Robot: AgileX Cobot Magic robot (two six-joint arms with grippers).
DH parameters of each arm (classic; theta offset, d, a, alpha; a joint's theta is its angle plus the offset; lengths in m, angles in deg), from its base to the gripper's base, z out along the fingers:
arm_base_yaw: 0 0.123 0 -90
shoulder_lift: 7.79 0 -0.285 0
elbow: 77.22 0 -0.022 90
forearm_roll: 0 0.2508 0 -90
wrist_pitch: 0 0 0.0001 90
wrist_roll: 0 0.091 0 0
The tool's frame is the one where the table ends.
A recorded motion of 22 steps. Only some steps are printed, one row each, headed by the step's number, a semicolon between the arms.
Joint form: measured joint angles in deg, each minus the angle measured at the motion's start. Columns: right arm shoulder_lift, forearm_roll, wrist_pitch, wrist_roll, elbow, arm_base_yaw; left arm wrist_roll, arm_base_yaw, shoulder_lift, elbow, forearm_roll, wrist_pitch.
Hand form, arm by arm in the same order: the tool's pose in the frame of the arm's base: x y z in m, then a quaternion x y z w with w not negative. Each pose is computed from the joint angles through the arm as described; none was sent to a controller.
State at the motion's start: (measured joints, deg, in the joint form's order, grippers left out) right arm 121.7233 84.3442 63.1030 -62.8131 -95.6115 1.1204; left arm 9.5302 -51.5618 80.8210 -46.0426 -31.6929 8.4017
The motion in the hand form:
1: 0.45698 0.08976 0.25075 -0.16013 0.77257 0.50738 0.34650; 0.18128 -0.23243 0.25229 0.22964 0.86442 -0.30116 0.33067
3: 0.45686 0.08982 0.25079 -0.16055 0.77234 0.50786 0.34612; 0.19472 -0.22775 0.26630 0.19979 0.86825 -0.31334 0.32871
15: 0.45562 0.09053 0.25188 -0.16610 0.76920 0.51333 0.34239; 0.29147 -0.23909 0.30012 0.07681 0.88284 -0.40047 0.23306
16: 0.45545 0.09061 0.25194 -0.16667 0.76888 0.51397 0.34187; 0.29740 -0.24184 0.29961 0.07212 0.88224 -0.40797 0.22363
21: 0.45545 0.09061 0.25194 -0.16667 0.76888 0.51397 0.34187; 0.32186 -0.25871 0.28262 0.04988 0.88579 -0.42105 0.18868
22: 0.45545 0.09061 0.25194 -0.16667 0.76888 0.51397 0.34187; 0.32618 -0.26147 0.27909 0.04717 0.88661 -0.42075 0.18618
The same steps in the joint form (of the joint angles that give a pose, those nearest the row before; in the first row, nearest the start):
1: 0.00 0.00 0.00 0.00 0.00 0.00; -0.01 1.21 -0.27 -0.87 -1.56 1.63
3: 0.00 0.00 0.09 0.00 0.00 0.00; 0.00 4.41 -0.43 -3.88 -3.66 4.85
15: 0.00 0.00 1.15 0.00 -0.13 0.00; 0.00 18.13 14.40 -28.05 -18.73 25.25
16: 0.00 0.00 1.27 0.00 -0.13 0.00; 0.00 18.56 15.84 -29.68 -19.87 26.47
21: 0.00 0.00 1.27 0.00 -0.13 0.00; -1.48 18.93 22.93 -35.50 -22.29 28.57
22: 0.00 0.00 1.27 0.00 -0.13 0.00; -1.72 18.93 24.13 -36.46 -22.33 28.55

